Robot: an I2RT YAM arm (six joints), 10 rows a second.
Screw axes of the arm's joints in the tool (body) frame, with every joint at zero. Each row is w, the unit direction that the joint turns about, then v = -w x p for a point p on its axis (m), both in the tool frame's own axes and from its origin. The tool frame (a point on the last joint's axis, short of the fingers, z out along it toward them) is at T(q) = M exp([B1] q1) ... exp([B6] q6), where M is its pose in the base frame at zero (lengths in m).
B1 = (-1, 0, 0, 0.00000, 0.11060, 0.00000)
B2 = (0, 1, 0, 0.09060, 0.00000, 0.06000)
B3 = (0, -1, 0, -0.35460, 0.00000, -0.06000)
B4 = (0, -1, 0, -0.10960, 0.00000, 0.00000)
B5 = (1, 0, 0, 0.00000, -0.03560, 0.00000)
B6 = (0, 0, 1, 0.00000, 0.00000, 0.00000)
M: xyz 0.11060 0.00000 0.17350 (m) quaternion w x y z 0.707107 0 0.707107 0
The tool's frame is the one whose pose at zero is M.
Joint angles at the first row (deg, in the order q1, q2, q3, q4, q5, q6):
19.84, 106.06, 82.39, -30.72, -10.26, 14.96
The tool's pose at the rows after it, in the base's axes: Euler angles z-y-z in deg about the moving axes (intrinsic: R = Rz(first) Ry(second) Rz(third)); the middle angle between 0 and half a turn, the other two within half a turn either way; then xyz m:
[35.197 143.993 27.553 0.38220 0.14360 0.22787]
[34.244 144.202 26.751 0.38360 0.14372 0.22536]
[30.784 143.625 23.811 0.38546 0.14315 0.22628]
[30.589 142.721 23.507 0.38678 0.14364 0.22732]
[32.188 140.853 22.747 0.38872 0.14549 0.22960]
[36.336 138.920 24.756 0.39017 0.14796 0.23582]
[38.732 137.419 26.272 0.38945 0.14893 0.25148]
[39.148 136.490 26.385 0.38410 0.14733 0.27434]
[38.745 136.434 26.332 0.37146 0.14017 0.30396]
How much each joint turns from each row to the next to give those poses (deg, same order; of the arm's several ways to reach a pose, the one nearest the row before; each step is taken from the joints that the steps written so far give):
-0.03, 1.14, -0.02, 0.57, 1.29, 0.04
0.00, 0.41, 0.00, 0.33, 0.59, -0.04
0.00, 0.00, 0.00, 0.94, 1.90, -0.02
0.00, 0.00, 0.00, 0.91, -0.02, -0.04
0.05, -0.02, 0.02, 1.66, -1.25, -1.77
0.00, -0.11, 0.85, 0.44, -2.99, -0.94
0.00, -0.87, 2.10, -1.86, -1.90, -0.05
0.00, -1.93, 2.49, -3.56, -0.51, 0.00
-0.35, -3.23, 2.72, -5.88, 0.02, 0.00

